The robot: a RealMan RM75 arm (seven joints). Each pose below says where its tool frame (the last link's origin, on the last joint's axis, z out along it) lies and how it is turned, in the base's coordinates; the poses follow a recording.
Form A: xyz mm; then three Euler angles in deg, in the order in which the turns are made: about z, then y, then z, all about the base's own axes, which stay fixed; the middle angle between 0 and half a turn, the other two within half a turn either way.
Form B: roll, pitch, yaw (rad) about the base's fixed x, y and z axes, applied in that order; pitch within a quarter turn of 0, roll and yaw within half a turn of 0; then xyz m. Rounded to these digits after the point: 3 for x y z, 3 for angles.
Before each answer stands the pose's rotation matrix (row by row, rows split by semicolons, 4 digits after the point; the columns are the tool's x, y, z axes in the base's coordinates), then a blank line. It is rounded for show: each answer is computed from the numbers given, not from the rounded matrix.
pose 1, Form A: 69 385 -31 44.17 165.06 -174.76
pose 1, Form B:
0.7538 -0.6049 -0.2567; -0.6306 -0.7758 -0.0235; -0.1849 0.1796 -0.9662

2.958 0.186 -0.697 0.069 0.385 -0.031
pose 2, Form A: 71 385 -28 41.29 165.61 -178.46
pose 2, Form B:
0.7453 -0.6187 -0.2484; -0.6401 -0.7683 -0.0067; -0.1867 0.1640 -0.9686

2.974 0.188 -0.710 0.071 0.385 -0.028
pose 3, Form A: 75 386 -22 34.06 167.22 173.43
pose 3, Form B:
0.7385 -0.6374 -0.2198; -0.6488 -0.7605 0.0253; -0.1833 0.1239 -0.9752

3.015 0.184 -0.721 0.075 0.386 -0.022
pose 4, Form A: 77 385 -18 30.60 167.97 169.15
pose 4, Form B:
0.7310 -0.6510 -0.2047; -0.6584 -0.7516 0.0392; -0.1794 0.1061 -0.9780

3.034 0.180 -0.733 0.077 0.385 -0.018
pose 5, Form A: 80 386 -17 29.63 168.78 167.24
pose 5, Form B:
0.7224 -0.6650 -0.1898; -0.6705 -0.7407 0.0430; -0.1691 0.0962 -0.9809

3.044 0.170 -0.748 0.080 0.386 -0.017
